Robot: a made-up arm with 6 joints. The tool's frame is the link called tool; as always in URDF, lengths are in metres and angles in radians. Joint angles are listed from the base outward.
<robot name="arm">
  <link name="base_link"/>
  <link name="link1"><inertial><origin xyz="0.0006 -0.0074 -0.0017"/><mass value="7.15"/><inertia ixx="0.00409" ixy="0" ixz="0" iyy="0.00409" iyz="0" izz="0.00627"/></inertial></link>
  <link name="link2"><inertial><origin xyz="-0.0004 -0.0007 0.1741"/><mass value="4.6"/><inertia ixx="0.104" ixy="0" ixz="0" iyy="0.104" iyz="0" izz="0.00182"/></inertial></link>
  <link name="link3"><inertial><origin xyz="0.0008 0.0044 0.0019"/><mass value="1.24"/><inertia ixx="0.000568" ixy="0" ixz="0" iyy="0.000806" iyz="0" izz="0.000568"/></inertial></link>
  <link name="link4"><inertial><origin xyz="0.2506 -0.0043 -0.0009"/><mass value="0.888"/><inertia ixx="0.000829" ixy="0" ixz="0" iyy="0.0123" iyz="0" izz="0.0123"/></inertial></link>
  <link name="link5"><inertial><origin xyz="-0.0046 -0.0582 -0.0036"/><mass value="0.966"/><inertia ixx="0.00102" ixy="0" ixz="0" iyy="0.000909" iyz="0" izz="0.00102"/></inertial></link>
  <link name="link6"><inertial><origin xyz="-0.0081 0.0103 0.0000"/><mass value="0.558"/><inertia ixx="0.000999" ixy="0" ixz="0" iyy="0.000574" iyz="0" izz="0.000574"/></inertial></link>
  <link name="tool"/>
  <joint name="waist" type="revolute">
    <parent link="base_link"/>
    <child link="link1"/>
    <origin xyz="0 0 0.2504" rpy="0 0 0"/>
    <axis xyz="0 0 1"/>
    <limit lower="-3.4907" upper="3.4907"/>
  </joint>
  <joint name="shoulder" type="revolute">
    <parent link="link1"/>
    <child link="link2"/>
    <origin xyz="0 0 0" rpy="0 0 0"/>
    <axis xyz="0 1 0"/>
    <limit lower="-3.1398" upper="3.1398"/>
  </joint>
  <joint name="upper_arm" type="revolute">
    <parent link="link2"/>
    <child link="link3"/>
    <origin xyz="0 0 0.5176" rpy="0 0 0"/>
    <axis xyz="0 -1 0"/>
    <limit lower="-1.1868" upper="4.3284"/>
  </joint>
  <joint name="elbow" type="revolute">
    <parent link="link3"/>
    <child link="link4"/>
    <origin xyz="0 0 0" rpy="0 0 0"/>
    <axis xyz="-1 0 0"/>
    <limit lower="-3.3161" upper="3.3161"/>
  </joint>
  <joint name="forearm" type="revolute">
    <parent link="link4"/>
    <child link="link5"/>
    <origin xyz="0.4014 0 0" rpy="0 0 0"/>
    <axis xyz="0 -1 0"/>
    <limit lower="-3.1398" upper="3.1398"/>
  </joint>
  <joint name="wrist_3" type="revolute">
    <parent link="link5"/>
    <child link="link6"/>
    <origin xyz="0 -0.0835 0" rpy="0 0 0"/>
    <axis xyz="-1 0 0"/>
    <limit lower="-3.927" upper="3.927"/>
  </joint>
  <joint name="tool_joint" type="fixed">
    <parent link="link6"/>
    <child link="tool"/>
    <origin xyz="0 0 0" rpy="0 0 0"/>
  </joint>
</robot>
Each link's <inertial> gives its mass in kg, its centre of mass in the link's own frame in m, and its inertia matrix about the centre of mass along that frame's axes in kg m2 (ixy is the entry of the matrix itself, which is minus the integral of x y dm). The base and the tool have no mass. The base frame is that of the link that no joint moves.
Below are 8 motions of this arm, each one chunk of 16 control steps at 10 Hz.
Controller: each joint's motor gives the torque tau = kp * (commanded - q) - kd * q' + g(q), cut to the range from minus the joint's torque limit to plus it. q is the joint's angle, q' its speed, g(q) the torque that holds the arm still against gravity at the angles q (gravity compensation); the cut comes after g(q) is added. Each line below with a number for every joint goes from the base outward.
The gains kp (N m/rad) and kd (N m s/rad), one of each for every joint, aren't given. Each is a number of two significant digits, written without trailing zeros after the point. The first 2 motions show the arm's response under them.
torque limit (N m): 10 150 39 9.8 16 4
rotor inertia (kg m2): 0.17 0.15 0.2 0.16 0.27 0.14
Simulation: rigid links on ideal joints. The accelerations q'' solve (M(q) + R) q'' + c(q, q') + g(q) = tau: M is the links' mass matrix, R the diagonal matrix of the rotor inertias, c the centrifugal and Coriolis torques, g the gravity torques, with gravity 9.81 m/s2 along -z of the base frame. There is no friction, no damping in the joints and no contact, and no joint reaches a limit. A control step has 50 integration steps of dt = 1/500 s. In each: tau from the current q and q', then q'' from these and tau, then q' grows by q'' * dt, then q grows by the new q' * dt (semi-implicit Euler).
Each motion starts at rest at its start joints. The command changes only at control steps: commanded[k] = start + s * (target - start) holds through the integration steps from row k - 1 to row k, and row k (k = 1, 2, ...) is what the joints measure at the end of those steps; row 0 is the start. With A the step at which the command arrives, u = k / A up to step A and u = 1 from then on. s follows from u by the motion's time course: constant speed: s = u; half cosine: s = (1 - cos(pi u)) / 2; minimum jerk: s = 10 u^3 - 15 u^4 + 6 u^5; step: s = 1 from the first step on.
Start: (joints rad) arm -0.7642 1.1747 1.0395 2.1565 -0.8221 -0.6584
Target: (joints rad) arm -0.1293 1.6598 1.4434 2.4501 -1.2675 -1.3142
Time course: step
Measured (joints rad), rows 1 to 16:
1: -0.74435 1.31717 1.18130 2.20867 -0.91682 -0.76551
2: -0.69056 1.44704 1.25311 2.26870 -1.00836 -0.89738
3: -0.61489 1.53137 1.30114 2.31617 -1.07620 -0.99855
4: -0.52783 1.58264 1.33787 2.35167 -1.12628 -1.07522
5: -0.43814 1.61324 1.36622 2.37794 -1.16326 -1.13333
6: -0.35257 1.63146 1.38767 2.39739 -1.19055 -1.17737
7: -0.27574 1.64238 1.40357 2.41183 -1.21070 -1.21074
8: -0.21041 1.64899 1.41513 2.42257 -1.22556 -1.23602
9: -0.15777 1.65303 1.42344 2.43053 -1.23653 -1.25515
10: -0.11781 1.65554 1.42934 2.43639 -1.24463 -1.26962
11: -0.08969 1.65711 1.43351 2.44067 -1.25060 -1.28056
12: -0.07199 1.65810 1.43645 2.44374 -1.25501 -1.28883
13: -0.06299 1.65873 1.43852 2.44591 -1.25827 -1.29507
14: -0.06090 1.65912 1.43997 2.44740 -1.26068 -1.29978
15: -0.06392 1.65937 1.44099 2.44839 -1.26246 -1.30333
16: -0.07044 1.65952 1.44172 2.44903 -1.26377 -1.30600
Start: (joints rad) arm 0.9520 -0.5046 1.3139 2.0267 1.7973 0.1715
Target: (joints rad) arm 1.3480 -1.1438 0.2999 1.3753 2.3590 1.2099
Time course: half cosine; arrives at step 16
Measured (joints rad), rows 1 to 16:
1: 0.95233 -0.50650 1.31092 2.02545 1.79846 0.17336
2: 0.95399 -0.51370 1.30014 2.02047 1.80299 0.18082
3: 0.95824 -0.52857 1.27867 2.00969 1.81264 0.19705
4: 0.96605 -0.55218 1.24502 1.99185 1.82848 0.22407
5: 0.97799 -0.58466 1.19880 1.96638 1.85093 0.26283
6: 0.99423 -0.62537 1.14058 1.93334 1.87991 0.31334
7: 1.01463 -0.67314 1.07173 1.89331 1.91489 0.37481
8: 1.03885 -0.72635 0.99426 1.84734 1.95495 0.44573
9: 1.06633 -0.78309 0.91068 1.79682 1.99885 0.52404
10: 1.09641 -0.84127 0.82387 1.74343 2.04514 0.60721
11: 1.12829 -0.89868 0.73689 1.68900 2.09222 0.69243
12: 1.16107 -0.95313 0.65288 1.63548 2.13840 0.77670
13: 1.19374 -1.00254 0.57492 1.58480 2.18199 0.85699
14: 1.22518 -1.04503 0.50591 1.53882 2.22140 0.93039
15: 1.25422 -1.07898 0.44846 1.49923 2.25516 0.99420
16: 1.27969 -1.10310 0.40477 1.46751 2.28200 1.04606
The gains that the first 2 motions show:
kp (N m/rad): 20 320 83 22 37 14
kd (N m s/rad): 8.3 74 24 7.9 13 5.4
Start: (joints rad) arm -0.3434 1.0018 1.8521 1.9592 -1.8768 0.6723
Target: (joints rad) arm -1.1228 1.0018 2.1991 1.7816 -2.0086 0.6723
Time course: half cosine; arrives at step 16
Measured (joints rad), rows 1 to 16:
1: -0.34381 1.00187 1.85294 1.95890 -1.87707 0.67230
2: -0.34595 1.00203 1.85621 1.95769 -1.87814 0.67231
3: -0.35184 1.00222 1.86307 1.95500 -1.88040 0.67231
4: -0.36362 1.00238 1.87419 1.95044 -1.88412 0.67233
5: -0.38316 1.00250 1.88973 1.94383 -1.88939 0.67234
6: -0.41176 1.00259 1.90951 1.93512 -1.89620 0.67235
7: -0.45005 1.00268 1.93304 1.92443 -1.90441 0.67235
8: -0.49786 1.00277 1.95957 1.91202 -1.91382 0.67235
9: -0.55428 1.00287 1.98824 1.89825 -1.92412 0.67234
10: -0.61768 1.00297 2.01805 1.88356 -1.93499 0.67233
11: -0.68584 1.00304 2.04794 1.86847 -1.94604 0.67231
12: -0.75613 1.00307 2.07685 1.85352 -1.95688 0.67228
13: -0.82569 1.00302 2.10375 1.83927 -1.96711 0.67226
14: -0.89164 1.00288 2.12766 1.82626 -1.97635 0.67223
15: -0.95125 1.00264 2.14768 1.81499 -1.98427 0.67221
16: -1.00210 1.00234 2.16305 1.80588 -1.99056 0.67219

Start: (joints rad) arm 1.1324 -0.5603 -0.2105 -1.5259 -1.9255 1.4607
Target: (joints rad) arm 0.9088 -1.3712 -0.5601 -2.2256 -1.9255 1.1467
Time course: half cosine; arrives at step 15
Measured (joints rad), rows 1 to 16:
1: 1.13205 -0.56312 -0.21164 -1.52751 -1.92551 1.46006
2: 1.13054 -0.57374 -0.21578 -1.53380 -1.92554 1.45750
3: 1.12711 -0.59536 -0.22402 -1.54718 -1.92557 1.45193
4: 1.12128 -0.62937 -0.23690 -1.56906 -1.92559 1.44270
5: 1.11285 -0.67571 -0.25451 -1.59998 -1.92561 1.42952
6: 1.10184 -0.73325 -0.27655 -1.63969 -1.92562 1.41245
7: 1.08849 -0.80004 -0.30245 -1.68731 -1.92561 1.39184
8: 1.07314 -0.87349 -0.33134 -1.74137 -1.92560 1.36831
9: 1.05624 -0.95059 -0.36220 -1.79999 -1.92558 1.34265
10: 1.03827 -1.02810 -0.39385 -1.86097 -1.92555 1.31582
11: 1.01976 -1.10270 -0.42503 -1.92188 -1.92551 1.28886
12: 1.00129 -1.17119 -0.45444 -1.98026 -1.92548 1.26286
13: 0.98352 -1.23061 -0.48083 -2.03366 -1.92545 1.23889
14: 0.96714 -1.27840 -0.50305 -2.07986 -1.92542 1.21792
15: 0.95285 -1.31249 -0.52009 -2.11690 -1.92539 1.20084
16: 0.94112 -1.33430 -0.53221 -2.14481 -1.92538 1.18770

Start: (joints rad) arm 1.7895 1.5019 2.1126 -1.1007 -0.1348 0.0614
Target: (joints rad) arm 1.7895 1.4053 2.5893 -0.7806 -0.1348 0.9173
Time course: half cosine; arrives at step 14
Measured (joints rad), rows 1 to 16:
1: 1.78953 1.50169 2.11401 -1.09991 -0.13480 0.06340
2: 1.78962 1.50066 2.11960 -1.09674 -0.13479 0.07140
3: 1.78979 1.49818 2.13153 -1.08991 -0.13479 0.08873
4: 1.79003 1.49394 2.15091 -1.07867 -0.13478 0.11733
5: 1.79032 1.48791 2.17792 -1.06277 -0.13478 0.15793
6: 1.79061 1.48025 2.21199 -1.04243 -0.13478 0.21010
7: 1.79088 1.47129 2.25192 -1.01823 -0.13478 0.27246
8: 1.79109 1.46144 2.29607 -0.99105 -0.13478 0.34281
9: 1.79119 1.45120 2.34245 -0.96202 -0.13478 0.41831
10: 1.79117 1.44109 2.38890 -0.93241 -0.13479 0.49572
11: 1.79101 1.43161 2.43320 -0.90357 -0.13479 0.57155
12: 1.79069 1.42326 2.47320 -0.87685 -0.13480 0.64231
13: 1.79025 1.41645 2.50694 -0.85352 -0.13480 0.70468
14: 1.78969 1.41152 2.53277 -0.83469 -0.13481 0.75571
15: 1.78909 1.40847 2.55084 -0.82051 -0.13482 0.79497
16: 1.78858 1.40679 2.56313 -0.81004 -0.13482 0.82471

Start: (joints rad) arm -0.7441 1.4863 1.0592 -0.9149 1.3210 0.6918
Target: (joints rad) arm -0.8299 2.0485 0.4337 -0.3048 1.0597 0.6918
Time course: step
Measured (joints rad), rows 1 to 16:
1: -0.74262 1.63341 0.94790 -0.77596 1.26583 0.69010
2: -0.74842 1.79699 0.78317 -0.65815 1.21250 0.69114
3: -0.76239 1.90203 0.66336 -0.57283 1.17273 0.69212
4: -0.78083 1.96343 0.58464 -0.50774 1.14325 0.69255
5: -0.79882 1.99890 0.53351 -0.45785 1.12143 0.69266
6: -0.81325 2.01951 0.50008 -0.41988 1.10530 0.69262
7: -0.82329 2.03156 0.47806 -0.39113 1.09339 0.69252
8: -0.82946 2.03862 0.46345 -0.36947 1.08458 0.69241
9: -0.83273 2.04275 0.45373 -0.35318 1.07808 0.69230
10: -0.83409 2.04517 0.44723 -0.34096 1.07327 0.69220
11: -0.83430 2.04658 0.44287 -0.33181 1.06973 0.69212
12: -0.83391 2.04740 0.43993 -0.32496 1.06710 0.69205
13: -0.83327 2.04787 0.43795 -0.31985 1.06517 0.69199
14: -0.83257 2.04814 0.43661 -0.31602 1.06374 0.69195
15: -0.83192 2.04830 0.43569 -0.31317 1.06268 0.69192
16: -0.83138 2.04839 0.43507 -0.31104 1.06190 0.69189

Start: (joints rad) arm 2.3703 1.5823 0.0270 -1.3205 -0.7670 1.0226
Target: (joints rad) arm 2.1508 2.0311 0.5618 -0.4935 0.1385 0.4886
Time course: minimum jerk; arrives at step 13
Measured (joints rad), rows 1 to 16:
1: 2.37026 1.58288 0.02760 -1.31981 -0.76622 1.02220
2: 2.36990 1.58685 0.03173 -1.31493 -0.76072 1.01935
3: 2.36848 1.59793 0.04322 -1.30076 -0.74483 1.01092
4: 2.36492 1.61900 0.06522 -1.27270 -0.71344 0.99401
5: 2.35810 1.65125 0.09929 -1.22805 -0.66363 0.96681
6: 2.34712 1.69393 0.14502 -1.16658 -0.59527 0.92904
7: 2.33158 1.74458 0.20013 -1.09066 -0.51107 0.88201
8: 2.31171 1.79943 0.26080 -1.00485 -0.41620 0.82843
9: 2.28841 1.85404 0.32231 -0.91525 -0.31741 0.77198
10: 2.26319 1.90395 0.37979 -0.82856 -0.22210 0.71681
11: 2.23798 1.94544 0.42908 -0.75094 -0.13705 0.66678
12: 2.21478 1.97635 0.46764 -0.68680 -0.06707 0.62477
13: 2.19515 1.99688 0.49544 -0.63744 -0.01352 0.59182
14: 2.17978 2.00978 0.51508 -0.60052 0.02621 0.56673
15: 2.16852 2.01779 0.52897 -0.57303 0.05555 0.54773
16: 2.16072 2.02276 0.53878 -0.55258 0.07723 0.53335

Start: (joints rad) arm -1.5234 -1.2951 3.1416 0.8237 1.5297 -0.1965
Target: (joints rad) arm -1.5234 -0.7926 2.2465 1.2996 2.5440 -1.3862
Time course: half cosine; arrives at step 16
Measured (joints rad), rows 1 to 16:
1: -1.52333 -1.29368 3.13957 0.82479 1.53179 -0.19862
2: -1.52312 -1.28817 3.13146 0.82887 1.53998 -0.20714
3: -1.52275 -1.27668 3.11405 0.83728 1.55741 -0.22570
4: -1.52229 -1.25835 3.08558 0.85081 1.58600 -0.25662
5: -1.52184 -1.23310 3.04551 0.86980 1.62654 -0.30098
6: -1.52145 -1.20143 2.99426 0.89417 1.67888 -0.35882
7: -1.52120 -1.16422 2.93305 0.92349 1.74204 -0.42920
8: -1.52111 -1.12270 2.86372 0.95700 1.81436 -0.51043
9: -1.52120 -1.07830 2.78857 0.99369 1.89364 -0.60012
10: -1.52146 -1.03262 2.71024 1.03237 1.97723 -0.69540
11: -1.52187 -0.98731 2.63157 1.07171 2.06224 -0.79304
12: -1.52237 -0.94408 2.55546 1.11033 2.14563 -0.88961
13: -1.52293 -0.90457 2.48474 1.14684 2.22436 -0.98162
14: -1.52350 -0.87029 2.42209 1.17990 2.29553 -1.06574
15: -1.52404 -0.84260 2.36987 1.20830 2.35650 -1.13886
16: -1.52453 -0.82261 2.33007 1.23097 2.40499 -1.19828

